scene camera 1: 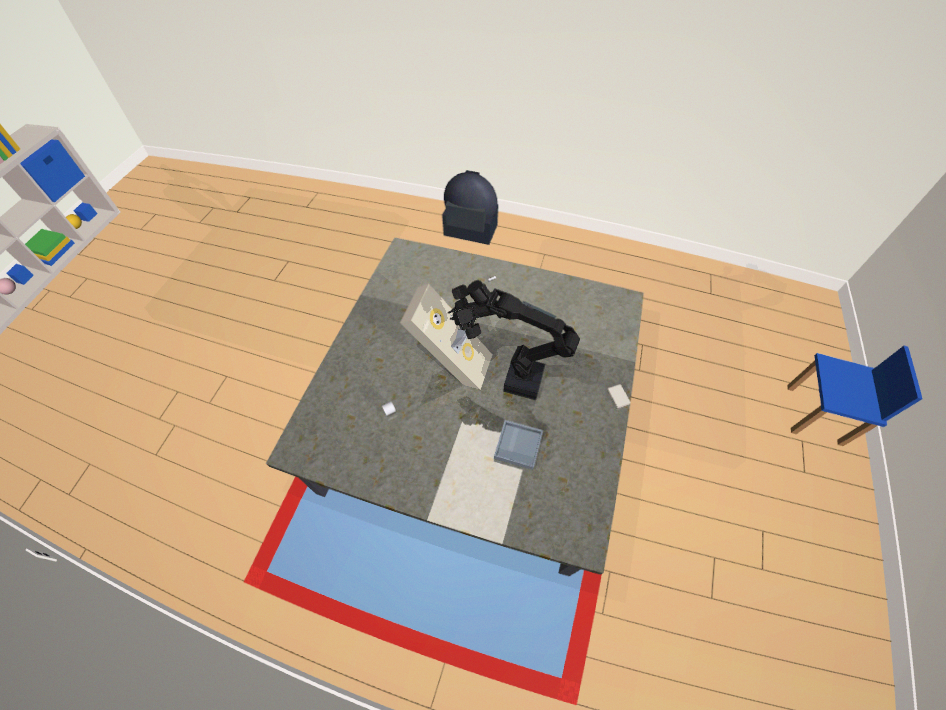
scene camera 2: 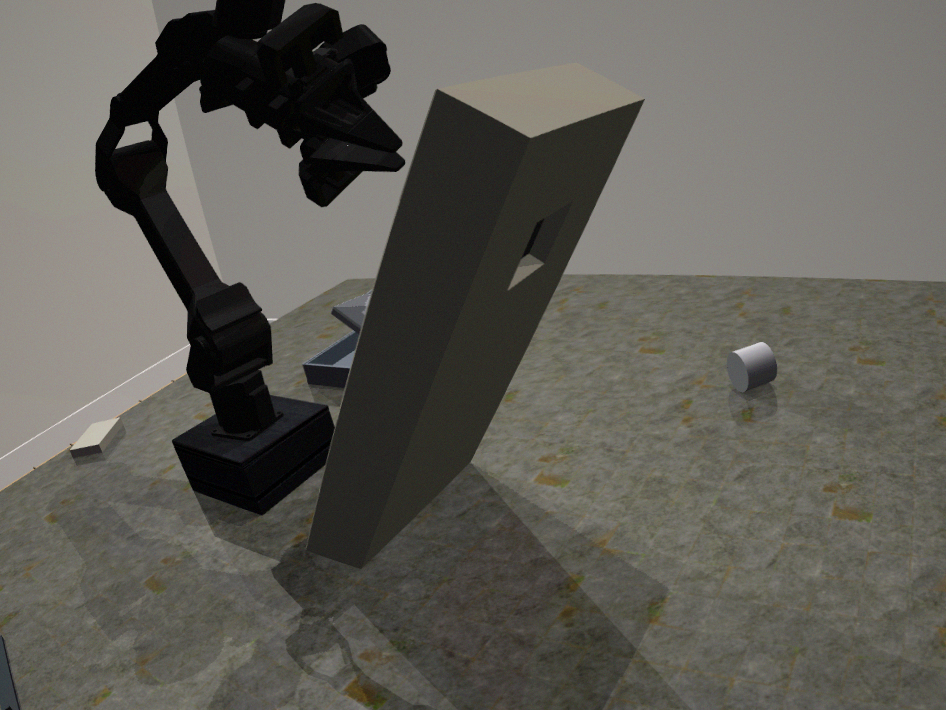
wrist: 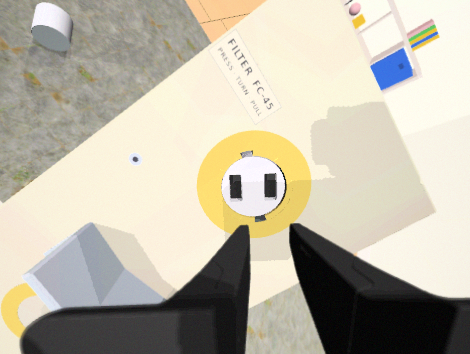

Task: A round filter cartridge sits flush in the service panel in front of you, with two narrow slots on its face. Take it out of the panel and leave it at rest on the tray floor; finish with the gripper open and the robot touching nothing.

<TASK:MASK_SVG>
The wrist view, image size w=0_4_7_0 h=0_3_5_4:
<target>gripper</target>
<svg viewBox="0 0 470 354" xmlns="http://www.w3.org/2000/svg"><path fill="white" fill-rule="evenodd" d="M249 225L239 225L206 265L167 301L160 304L59 308L37 318L25 328L19 340L21 354L245 354L251 281ZM289 225L289 245L295 272L325 354L470 354L470 298L437 296L437 294L423 290L371 265L368 261L345 250L300 223L291 223Z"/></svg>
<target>filter cartridge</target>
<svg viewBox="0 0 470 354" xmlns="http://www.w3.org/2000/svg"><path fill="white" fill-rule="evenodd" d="M241 152L242 158L234 162L226 170L222 178L222 195L227 205L235 212L245 216L260 216L270 212L280 203L285 190L285 182L280 169L274 161L261 156L253 156L251 150Z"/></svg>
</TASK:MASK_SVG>
